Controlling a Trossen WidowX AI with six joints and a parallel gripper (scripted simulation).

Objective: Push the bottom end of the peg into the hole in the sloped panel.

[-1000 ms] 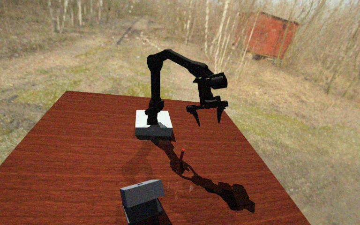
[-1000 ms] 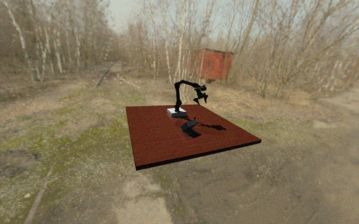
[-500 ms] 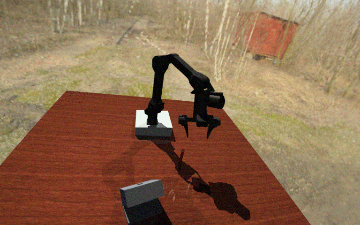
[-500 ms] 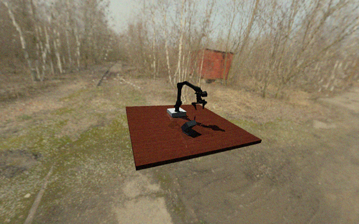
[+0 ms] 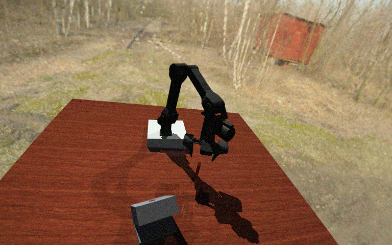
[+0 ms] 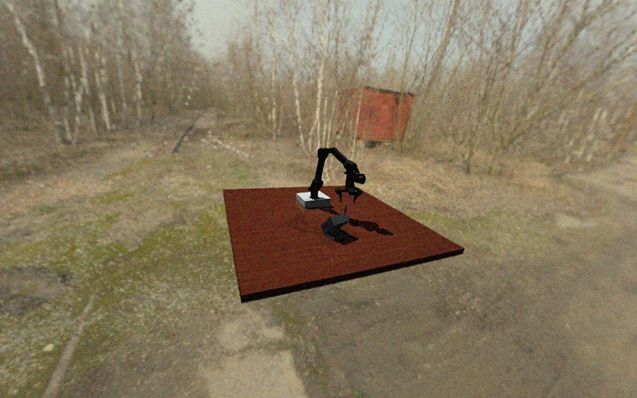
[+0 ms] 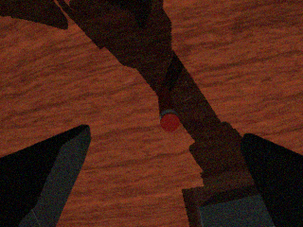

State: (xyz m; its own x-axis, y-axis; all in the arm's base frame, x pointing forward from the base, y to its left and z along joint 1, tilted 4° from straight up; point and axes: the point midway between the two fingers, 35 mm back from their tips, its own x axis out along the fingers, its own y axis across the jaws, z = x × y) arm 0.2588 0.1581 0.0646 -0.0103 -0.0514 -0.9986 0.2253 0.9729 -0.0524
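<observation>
The red round peg is 5 cm below my gripper tip. Also, from my gripper tip: grey sloped panel 23 cm ahead, 19 cm to the right, 4 cm below.
</observation>
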